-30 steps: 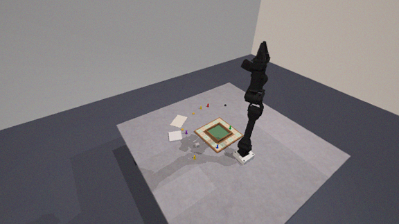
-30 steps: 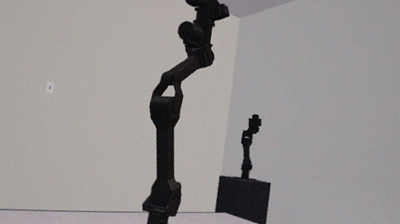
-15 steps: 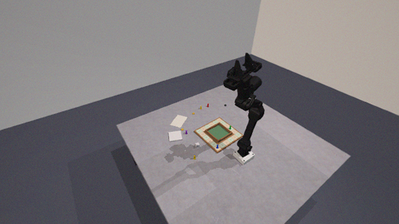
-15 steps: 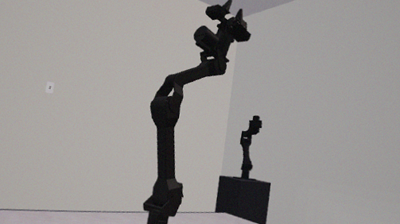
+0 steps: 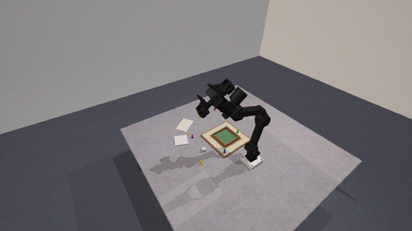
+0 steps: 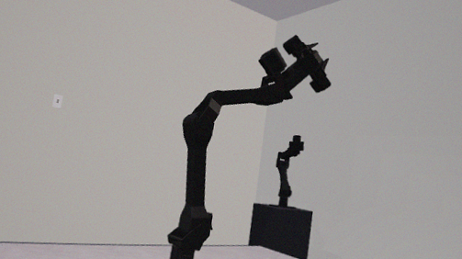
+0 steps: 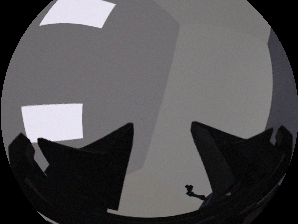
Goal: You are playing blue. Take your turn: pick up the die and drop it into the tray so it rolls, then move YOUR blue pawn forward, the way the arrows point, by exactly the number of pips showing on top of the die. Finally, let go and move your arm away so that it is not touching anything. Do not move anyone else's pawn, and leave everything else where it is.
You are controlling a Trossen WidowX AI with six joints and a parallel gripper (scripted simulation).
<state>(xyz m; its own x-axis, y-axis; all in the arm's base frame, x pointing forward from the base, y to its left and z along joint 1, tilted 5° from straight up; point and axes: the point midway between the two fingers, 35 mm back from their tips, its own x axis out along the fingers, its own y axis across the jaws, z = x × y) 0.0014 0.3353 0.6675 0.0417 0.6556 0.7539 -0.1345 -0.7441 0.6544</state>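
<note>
Now: the white die 27 cm ahead of my gripper tip, 16 cm to the right of it and 69 cm below it. Also, from my gripper tip: green tray (30 cm ahead, 37 cm to the right, 70 cm below); then purple pawn (43 cm ahead, 14 cm to the right, 69 cm below); then blue pawn (18 cm ahead, 28 cm to the right, 68 cm below).
</note>
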